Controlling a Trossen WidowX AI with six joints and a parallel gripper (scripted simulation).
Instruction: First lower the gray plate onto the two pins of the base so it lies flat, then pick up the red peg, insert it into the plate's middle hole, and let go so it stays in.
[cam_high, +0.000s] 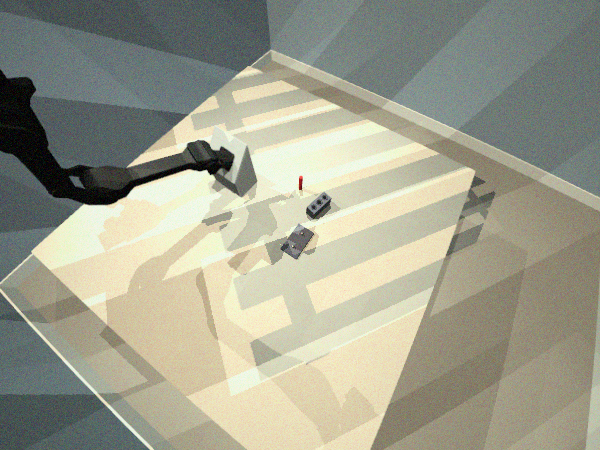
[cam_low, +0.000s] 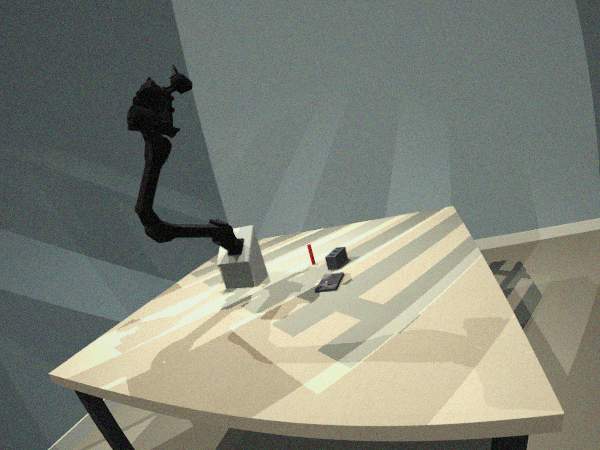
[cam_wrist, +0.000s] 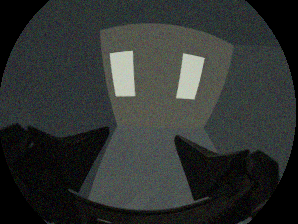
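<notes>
Right now the gray plate is 75 cm below my gripper tip, 33 cm to the left of it and 27 cm ahead of it. Round my gripper tip: dark base: 78 cm below, 29 cm ahead, 17 cm to the left; red peg: 75 cm below, 36 cm to the left, 16 cm ahead.
</notes>
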